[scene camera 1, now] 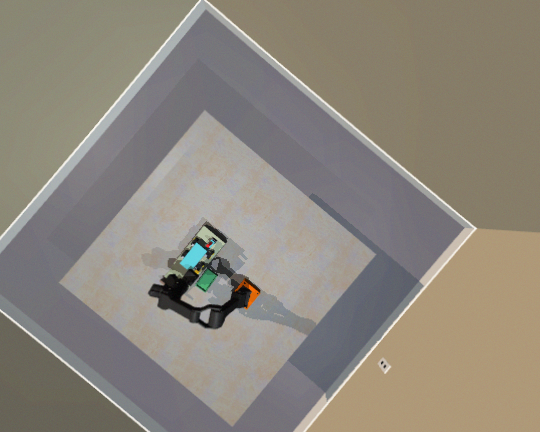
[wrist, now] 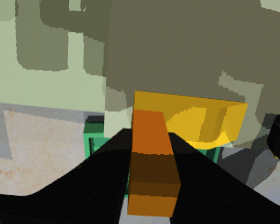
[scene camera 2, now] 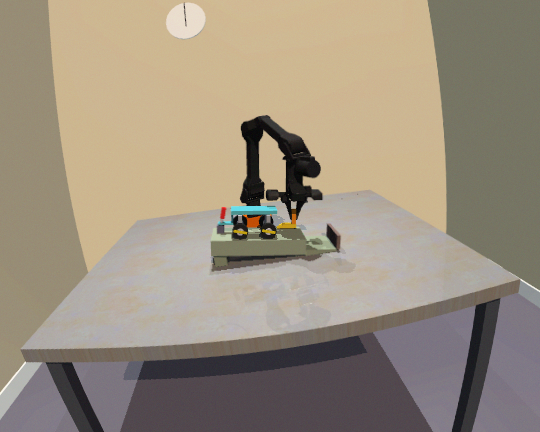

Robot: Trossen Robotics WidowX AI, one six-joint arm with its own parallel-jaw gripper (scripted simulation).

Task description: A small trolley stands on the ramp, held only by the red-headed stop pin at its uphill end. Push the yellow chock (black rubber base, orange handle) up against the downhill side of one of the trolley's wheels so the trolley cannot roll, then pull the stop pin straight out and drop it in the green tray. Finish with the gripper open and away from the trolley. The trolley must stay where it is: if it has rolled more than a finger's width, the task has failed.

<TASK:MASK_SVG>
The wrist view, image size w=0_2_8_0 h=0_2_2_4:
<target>gripper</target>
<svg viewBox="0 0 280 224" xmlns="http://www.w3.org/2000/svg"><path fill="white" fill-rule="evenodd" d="M169 132L172 154L174 154L177 172L179 172L181 179L174 212L169 217L170 224L280 224L279 204L272 203L270 199L257 193L251 187L247 187L245 183L240 182L236 177L232 177L229 172L225 172L225 169L222 169L219 164L212 162L204 153L196 151L195 147L192 147L191 144L177 136L176 133ZM132 128L121 128L114 136L107 139L96 152L92 153L90 157L85 158L79 166L70 169L70 172L47 184L40 191L27 194L27 196L0 194L0 224L119 224L122 206L124 206L122 199L124 199L127 178L129 178Z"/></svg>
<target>yellow chock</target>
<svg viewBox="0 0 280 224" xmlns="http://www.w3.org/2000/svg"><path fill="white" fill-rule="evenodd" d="M249 103L135 91L131 119L132 147L126 216L172 216L181 179L179 172L177 172L174 154L172 154L169 132L176 133L177 136L196 149L209 149L220 146L220 144L235 141L237 134L240 132L241 124L244 122L244 114Z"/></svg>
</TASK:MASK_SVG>
